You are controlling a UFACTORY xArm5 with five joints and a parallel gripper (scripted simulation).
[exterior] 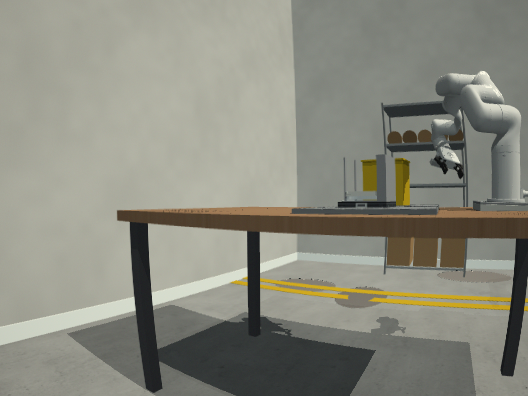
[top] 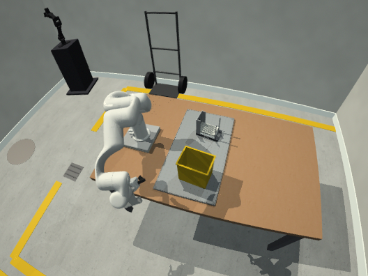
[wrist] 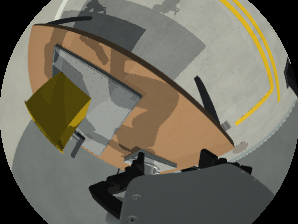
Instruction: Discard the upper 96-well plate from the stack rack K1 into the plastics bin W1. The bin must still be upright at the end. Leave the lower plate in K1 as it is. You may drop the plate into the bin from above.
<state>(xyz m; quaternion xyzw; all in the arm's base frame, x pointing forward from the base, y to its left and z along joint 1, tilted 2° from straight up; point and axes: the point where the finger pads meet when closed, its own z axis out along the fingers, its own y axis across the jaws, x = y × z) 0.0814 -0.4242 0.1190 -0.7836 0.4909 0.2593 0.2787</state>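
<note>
Now: hand 39 cm short of the white 96-well plate, 48 cm to the right of it and 10 cm above it. From my hand the other things lie so: yellow plastics bin 32 cm ahead, 14 cm to the left, 5 cm below.
</note>
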